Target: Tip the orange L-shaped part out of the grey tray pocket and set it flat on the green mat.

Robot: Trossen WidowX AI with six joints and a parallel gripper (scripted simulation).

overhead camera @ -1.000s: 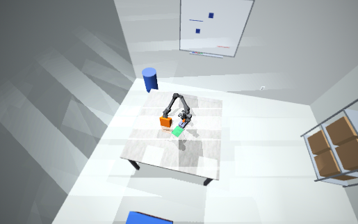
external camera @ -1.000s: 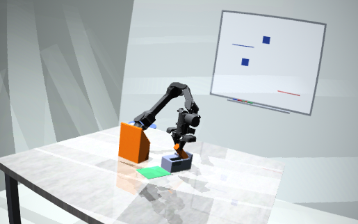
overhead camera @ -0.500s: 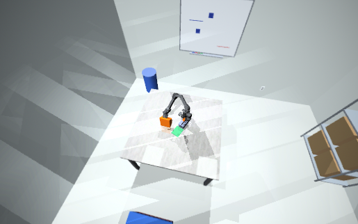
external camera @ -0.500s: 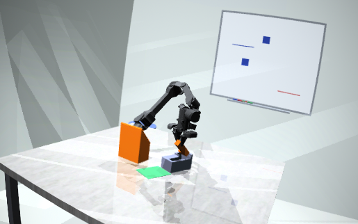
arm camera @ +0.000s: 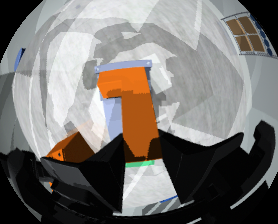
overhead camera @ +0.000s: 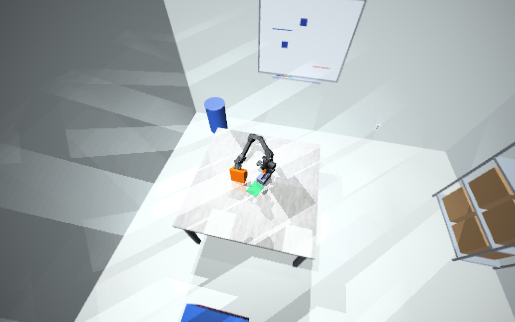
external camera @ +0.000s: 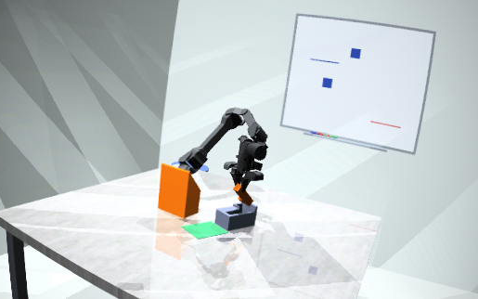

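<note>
Right now my gripper tip is 17 cm above the green mat, 13 cm to the left of it and 6 cm past it. Round my gripper tip: tray: 17 cm below, 1 cm to the left, 1 cm behind; then orange L-shaped part: 4 cm to the left, 3 cm below.
</note>
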